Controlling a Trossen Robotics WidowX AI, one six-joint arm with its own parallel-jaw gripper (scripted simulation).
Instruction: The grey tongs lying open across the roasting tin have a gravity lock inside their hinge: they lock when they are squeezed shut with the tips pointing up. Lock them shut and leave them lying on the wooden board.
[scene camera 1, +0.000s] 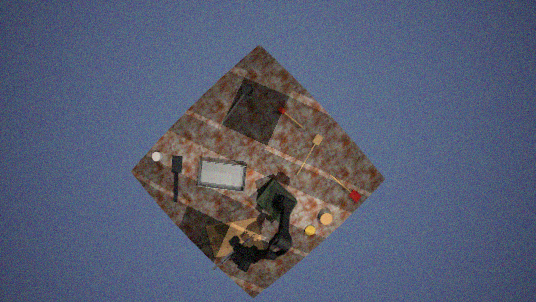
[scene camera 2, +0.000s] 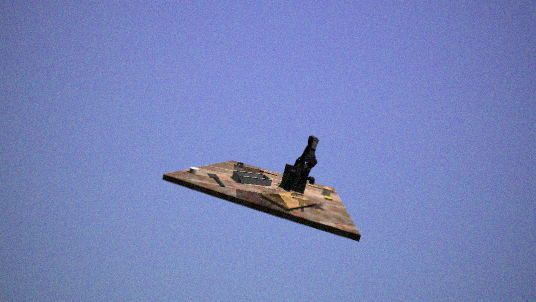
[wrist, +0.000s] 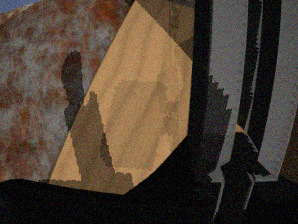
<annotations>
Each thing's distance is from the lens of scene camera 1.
wooden board (scene camera 1: 218, 234): 1.47 m
roasting tin (scene camera 1: 224, 176): 1.36 m
</annotations>
